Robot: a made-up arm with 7 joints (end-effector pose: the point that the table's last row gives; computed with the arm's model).
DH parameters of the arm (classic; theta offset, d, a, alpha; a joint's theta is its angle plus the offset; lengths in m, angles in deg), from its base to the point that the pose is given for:
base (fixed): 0 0.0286 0.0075 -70
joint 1: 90 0.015 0.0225 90
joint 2: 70 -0.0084 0.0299 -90
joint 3: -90 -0.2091 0.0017 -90
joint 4: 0 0.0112 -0.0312 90
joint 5: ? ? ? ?
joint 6: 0 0.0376 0.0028 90
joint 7: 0 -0.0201 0.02 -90
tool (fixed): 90 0.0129 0 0
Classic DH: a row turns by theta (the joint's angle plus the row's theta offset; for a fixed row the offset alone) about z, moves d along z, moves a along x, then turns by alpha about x.
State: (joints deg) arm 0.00 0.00 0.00 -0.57 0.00 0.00 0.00
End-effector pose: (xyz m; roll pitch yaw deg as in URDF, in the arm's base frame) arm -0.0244 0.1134 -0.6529 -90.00 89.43 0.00
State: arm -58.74 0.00 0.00 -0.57 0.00 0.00 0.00
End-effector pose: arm 0.5715 0.0110 -0.3715 -79.18 34.55 -11.03
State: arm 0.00 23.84 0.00 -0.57 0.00 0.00 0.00
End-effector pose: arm -0.0244 0.3745 -0.5591 -1.29 66.15 88.59
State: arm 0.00 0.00 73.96 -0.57 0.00 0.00 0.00
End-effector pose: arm -0.0667 0.0462 -0.6529 -90.00 89.43 73.96
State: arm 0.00 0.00 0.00 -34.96 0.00 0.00 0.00
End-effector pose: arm 0.2378 0.1134 -0.5873 -90.00 55.04 0.00
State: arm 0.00 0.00 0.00 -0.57 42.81 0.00 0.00
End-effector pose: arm -0.0591 0.1010 -0.6532 -132.81 89.43 0.00
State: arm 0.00 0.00 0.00 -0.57 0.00 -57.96 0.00
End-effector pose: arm -0.0183 0.1134 -0.6241 -90.00 31.47 0.00
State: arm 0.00 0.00 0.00 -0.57 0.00 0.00 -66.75
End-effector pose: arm -0.0246 0.0872 -0.6529 -23.25 89.43 0.00
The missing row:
joint 5: 0 -0.436 -0.0213 -90
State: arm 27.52 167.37 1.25 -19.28 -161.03 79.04 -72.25
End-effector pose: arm 0.3932 0.1725 0.5205 -43.75 27.55 -13.63
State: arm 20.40 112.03 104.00 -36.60 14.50 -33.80 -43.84
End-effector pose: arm -0.0098 0.4549 0.4845 170.75 -87.60 -137.50
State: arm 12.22 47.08 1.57 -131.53 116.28 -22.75 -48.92
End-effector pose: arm 0.3740 0.0526 -0.0010 -116.13 -25.36 -2.58
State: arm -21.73 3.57 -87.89 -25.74 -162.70 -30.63 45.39
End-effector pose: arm 0.1747 -0.1079 -0.5923 151.67 75.93 28.56
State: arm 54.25 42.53 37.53 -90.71 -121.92 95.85 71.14
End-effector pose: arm 0.1529 0.4379 -0.1279 57.35 -76.61 6.26
